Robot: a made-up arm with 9 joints. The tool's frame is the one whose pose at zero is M. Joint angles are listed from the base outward.
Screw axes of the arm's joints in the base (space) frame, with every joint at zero. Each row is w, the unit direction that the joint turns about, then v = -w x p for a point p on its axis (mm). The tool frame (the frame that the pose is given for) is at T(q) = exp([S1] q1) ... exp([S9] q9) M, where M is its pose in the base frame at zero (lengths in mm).
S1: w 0 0 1 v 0.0 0.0 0.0
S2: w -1 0 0 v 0.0 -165.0 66.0
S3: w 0 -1 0 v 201.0 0.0 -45.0
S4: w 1 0 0 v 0.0 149.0 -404.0
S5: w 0 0 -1 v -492.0 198.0 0.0
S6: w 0 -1 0 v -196.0 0.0 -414.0
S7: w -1 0 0 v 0.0 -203.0 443.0
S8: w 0 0 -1 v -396.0 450.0 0.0
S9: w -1 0 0 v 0.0 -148.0 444.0
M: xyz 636.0 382.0 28.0 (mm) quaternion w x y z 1 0 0 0
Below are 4 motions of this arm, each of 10 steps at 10 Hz.
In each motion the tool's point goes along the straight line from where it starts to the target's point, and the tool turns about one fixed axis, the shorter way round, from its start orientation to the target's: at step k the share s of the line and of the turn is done. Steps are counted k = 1, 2, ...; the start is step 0. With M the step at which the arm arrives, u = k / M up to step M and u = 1 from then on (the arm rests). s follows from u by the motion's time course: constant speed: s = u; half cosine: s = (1 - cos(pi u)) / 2; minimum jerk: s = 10 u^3 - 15 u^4 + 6 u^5.
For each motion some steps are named. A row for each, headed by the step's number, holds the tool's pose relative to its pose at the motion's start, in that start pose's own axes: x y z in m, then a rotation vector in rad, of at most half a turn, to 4 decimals.
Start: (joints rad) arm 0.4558 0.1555 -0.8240 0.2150 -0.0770 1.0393 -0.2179 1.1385 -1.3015
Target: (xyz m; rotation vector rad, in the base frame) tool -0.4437 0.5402 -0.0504 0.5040 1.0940 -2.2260
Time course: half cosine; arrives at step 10
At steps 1, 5, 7, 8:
1: -0.0120 0.0005 0.0048 -0.0237 -0.0121 -0.0454
5: -0.2453 0.0099 0.0972 -0.4835 -0.2467 -0.9269
7: -0.3896 0.0158 0.1543 -0.7677 -0.3917 -1.4717
8: -0.4438 0.0180 0.1759 -0.8747 -0.4463 -1.6767

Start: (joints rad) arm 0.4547 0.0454 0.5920 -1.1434 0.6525 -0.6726 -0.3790 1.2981 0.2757
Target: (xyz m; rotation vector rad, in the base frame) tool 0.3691 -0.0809 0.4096 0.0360 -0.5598 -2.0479
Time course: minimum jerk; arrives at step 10
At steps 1, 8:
1: 0.0014 0.0020 -0.0012 0.0010 -0.0014 -0.0015
8: 0.1546 0.2230 -0.1373 0.1111 -0.1576 -0.1622

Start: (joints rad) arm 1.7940 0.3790 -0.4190 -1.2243 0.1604 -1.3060 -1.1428 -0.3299 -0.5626
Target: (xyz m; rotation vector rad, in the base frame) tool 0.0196 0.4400 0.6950 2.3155 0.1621 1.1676
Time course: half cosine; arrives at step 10
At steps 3, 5, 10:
3: -0.0715 -0.0539 0.2072 0.4372 -0.1355 0.2190
5: -0.1734 -0.1308 0.5028 1.0605 -0.3286 0.5313
10: -0.3467 -0.2617 1.0055 2.1211 -0.6573 1.0626

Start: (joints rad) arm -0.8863 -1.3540 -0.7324 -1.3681 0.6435 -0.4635 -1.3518 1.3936 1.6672
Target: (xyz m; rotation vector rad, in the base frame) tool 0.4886 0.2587 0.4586 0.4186 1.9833 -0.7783
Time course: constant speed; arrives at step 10
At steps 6, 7, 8, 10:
6: -0.1199 0.2100 -0.1414 0.0763 -0.0274 -0.0769
7: -0.1399 0.2450 -0.1650 0.0891 -0.0320 -0.0897
8: -0.1599 0.2800 -0.1886 0.1018 -0.0365 -0.1025
10: -0.1999 0.3500 -0.2357 0.1272 -0.0457 -0.1281

